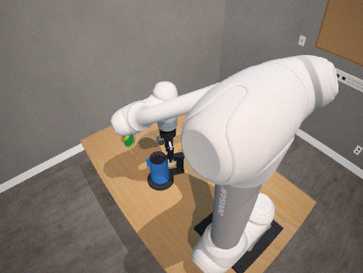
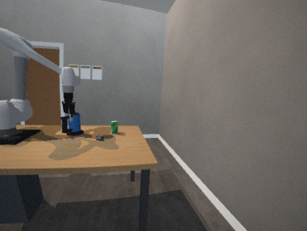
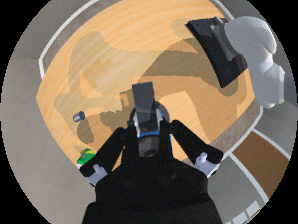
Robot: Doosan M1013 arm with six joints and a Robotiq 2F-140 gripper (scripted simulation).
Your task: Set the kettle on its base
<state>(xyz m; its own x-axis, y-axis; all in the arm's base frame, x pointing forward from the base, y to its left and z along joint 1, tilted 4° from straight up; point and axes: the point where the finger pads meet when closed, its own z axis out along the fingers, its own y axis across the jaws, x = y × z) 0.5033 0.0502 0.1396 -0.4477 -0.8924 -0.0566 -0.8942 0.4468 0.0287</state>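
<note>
Right now the blue kettle is 5 cm below my hand, 2 cm to the left of it and 1 cm ahead of it. From my hand the other things lie so: round black base (15 cm below, 5 cm to the left, 3 cm ahead); then green can (40 cm ahead, 10 cm below, 4 cm to the left).
</note>
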